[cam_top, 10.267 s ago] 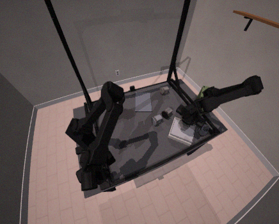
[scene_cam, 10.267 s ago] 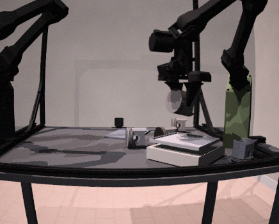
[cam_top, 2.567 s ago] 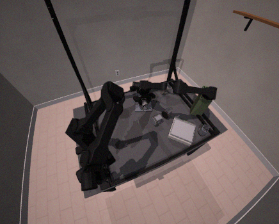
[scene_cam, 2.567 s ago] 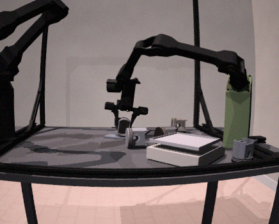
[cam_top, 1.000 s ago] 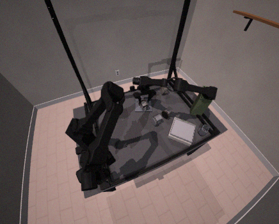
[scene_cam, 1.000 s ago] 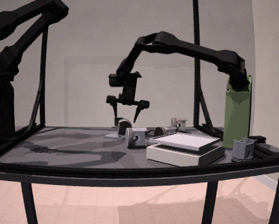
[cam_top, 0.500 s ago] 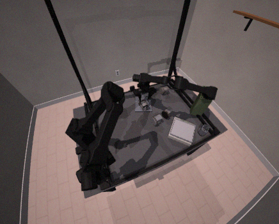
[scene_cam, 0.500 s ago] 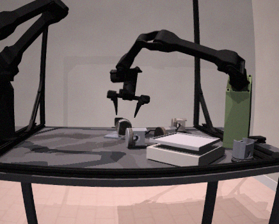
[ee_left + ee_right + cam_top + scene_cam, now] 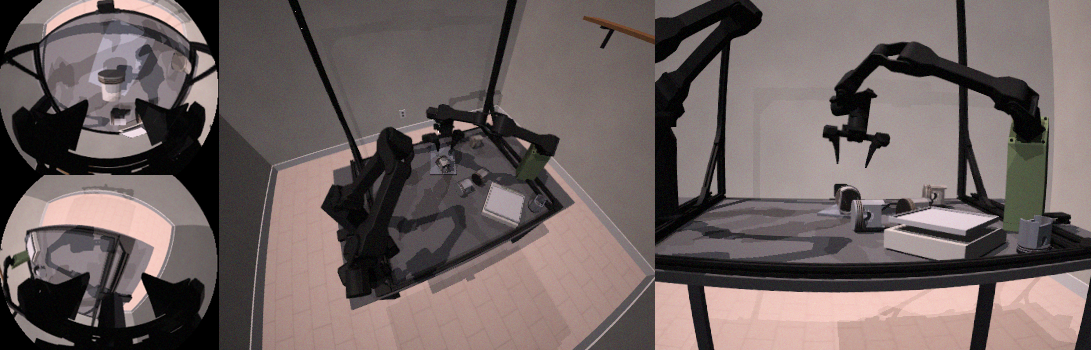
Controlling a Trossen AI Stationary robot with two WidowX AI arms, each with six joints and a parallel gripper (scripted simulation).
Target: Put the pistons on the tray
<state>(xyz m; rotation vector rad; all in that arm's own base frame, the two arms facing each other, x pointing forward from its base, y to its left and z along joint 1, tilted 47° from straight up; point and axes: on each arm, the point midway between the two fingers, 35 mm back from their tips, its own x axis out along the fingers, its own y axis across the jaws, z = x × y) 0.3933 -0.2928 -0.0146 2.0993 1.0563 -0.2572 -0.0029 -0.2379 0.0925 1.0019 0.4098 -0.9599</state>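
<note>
My left hand is 36 cm short of the white scale pan, 18 cm to the right of it and 12 cm above it. Also, from my left hand: flat grey steel tray (5 cm behind, 1 cm to the left, 16 cm below); piston (10 cm behind, 25 cm to the left, 13 cm below).
</note>
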